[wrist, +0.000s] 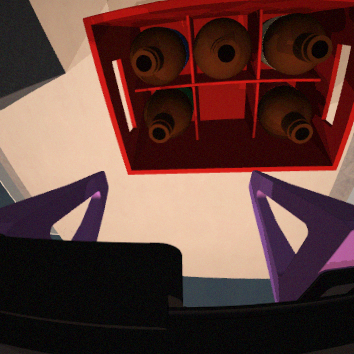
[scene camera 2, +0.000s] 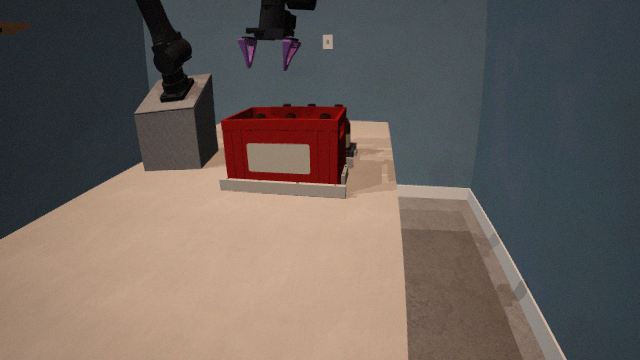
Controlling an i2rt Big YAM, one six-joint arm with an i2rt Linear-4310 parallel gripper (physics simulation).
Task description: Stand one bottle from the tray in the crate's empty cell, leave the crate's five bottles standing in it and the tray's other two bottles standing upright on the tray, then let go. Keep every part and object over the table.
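Frame: origin at the arm's base, x ahead, y left, z up, level; millimetres.
Where they show: gripper, fingertip midpoint: (wrist: pixel 178 178) (scene camera 2: pixel 266 69); arm's base, link origin: (scene camera 2: pixel 177 91).
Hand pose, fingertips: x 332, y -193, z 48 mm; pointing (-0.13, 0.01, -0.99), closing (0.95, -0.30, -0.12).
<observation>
Things, the pixels of their top centre, and the offset from my fingertips. "pt": a spot on its surface instead. Level surfaces: height alone.
- red crate, top centre: (wrist: pixel 231 98) (scene camera 2: pixel 287 112) 46 mm ahead, 9 mm left, 111 mm down
- empty middle cell, surface spot: (wrist: pixel 222 102) pt 37 mm ahead, 45 mm right, 278 mm down
- dark tray, surface spot: (scene camera 2: pixel 352 149) pt 228 mm ahead, 172 mm left, 261 mm down
- light strip, surface spot: (scene camera 2: pixel 280 187) pt 32 mm ahead, 95 mm right, 268 mm down
- table, surface height: 286 mm down
The red crate (scene camera 2: pixel 330 157) (wrist: pixel 230 171) stands upright on the table. In the wrist view three brown bottles (wrist: pixel 159 55) (wrist: pixel 222 48) (wrist: pixel 297 44) stand in its far row. Two more (wrist: pixel 168 115) (wrist: pixel 286 115) stand in the near row, either side of the empty middle cell (wrist: pixel 222 102). Behind the crate in the scene view, three bottle tops (scene camera 2: pixel 286 105) (scene camera 2: pixel 311 105) (scene camera 2: pixel 339 105) show; the crate hides most of these bottles and of the dark tray (scene camera 2: pixel 352 149). The tray does not show in the wrist view. My gripper (scene camera 2: pixel 267 68) (wrist: pixel 178 178) is open and empty, above crate height.
A light strip (scene camera 2: pixel 280 187) runs along the crate's base on the table (scene camera 2: pixel 200 260). The grey pedestal (scene camera 2: pixel 170 140) with the arm's base stands left of the crate. The table's right edge runs near the crate and tray, with the floor (scene camera 2: pixel 450 280) beyond it.
</observation>
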